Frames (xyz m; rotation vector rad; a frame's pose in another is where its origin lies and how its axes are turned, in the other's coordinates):
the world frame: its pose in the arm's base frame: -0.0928 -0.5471 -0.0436 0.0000 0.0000 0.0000
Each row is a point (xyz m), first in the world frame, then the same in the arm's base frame.
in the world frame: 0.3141 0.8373 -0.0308
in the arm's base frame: 0.2213 0.2902 -0.0744
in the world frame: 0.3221 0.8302 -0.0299
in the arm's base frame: 0.2293 0.2831 -0.0735
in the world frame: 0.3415 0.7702 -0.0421
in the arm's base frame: 0.2487 0.2231 -0.0857
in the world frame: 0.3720 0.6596 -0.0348
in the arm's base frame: 0.2792 0.1125 -0.0784
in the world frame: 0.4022 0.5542 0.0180
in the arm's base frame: 0.3094 0.0071 -0.0256
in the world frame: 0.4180 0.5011 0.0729
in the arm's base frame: 0.3252 -0.0460 0.0293
